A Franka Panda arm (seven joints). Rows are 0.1 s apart.
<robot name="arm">
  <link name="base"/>
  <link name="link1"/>
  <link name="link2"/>
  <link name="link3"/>
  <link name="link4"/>
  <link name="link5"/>
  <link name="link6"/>
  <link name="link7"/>
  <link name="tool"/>
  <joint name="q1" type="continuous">
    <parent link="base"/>
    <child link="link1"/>
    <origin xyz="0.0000 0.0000 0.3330" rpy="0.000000 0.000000 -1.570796"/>
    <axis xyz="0 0 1"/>
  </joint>
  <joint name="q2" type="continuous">
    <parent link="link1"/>
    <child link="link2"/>
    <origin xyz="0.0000 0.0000 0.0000" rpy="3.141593 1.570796 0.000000"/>
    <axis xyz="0 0 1"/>
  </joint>
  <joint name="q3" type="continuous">
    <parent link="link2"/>
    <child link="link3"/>
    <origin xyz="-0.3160 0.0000 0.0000" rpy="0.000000 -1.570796 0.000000"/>
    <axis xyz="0 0 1"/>
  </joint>
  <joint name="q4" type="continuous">
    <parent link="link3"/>
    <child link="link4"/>
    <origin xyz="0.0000 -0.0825 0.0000" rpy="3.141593 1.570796 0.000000"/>
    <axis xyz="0 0 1"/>
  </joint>
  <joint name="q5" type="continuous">
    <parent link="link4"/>
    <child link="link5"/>
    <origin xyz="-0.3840 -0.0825 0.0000" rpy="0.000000 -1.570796 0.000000"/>
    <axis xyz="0 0 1"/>
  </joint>
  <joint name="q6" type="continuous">
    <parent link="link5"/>
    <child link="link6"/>
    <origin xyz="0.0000 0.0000 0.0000" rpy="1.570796 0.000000 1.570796"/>
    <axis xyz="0 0 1"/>
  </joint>
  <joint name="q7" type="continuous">
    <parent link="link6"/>
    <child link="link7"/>
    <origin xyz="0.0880 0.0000 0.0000" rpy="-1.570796 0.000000 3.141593"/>
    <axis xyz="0 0 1"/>
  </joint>
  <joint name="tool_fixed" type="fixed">
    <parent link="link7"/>
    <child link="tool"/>
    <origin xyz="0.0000 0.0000 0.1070" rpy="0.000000 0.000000 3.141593"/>
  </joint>
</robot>
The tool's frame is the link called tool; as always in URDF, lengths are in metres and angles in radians. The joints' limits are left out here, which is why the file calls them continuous.
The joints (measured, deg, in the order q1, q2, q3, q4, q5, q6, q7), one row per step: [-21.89, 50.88, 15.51, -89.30, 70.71, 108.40, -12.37]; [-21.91, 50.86, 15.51, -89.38, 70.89, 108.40, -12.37]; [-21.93, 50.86, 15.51, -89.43, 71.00, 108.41, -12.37]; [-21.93, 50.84, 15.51, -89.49, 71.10, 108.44, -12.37]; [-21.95, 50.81, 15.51, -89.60, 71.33, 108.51, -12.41]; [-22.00, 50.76, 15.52, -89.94, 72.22, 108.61, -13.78]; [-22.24, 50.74, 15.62, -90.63, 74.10, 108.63, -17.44]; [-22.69, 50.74, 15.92, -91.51, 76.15, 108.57, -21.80]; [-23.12, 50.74, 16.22, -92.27, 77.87, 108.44, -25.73]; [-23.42, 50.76, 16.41, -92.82, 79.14, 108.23, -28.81]
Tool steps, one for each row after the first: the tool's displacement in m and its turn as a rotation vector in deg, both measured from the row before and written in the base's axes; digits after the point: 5 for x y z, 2 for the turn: [-0.00022, -0.00005, -0.00013, 0.13, 0.06, -0.14]; [-0.00017, -0.00012, -0.00023, 0.08, 0.05, -0.10]; [-0.00015, 0.00007, -0.00010, 0.05, 0.04, -0.08]; [-0.00025, -0.00012, -0.00023, 0.11, 0.04, -0.21]; [-0.00082, 0.00014, -0.00090, 0.33, -1.02, -0.38]; [-0.00199, -0.00014, -0.00225, 0.70, -2.84, -0.64]; [-0.00288, -0.00003, -0.00281, 0.81, -3.36, -0.72]; [-0.00257, 0.00002, -0.00222, 0.62, -3.08, -0.62]; [-0.00200, 0.00012, -0.00172, 0.43, -2.43, -0.43]
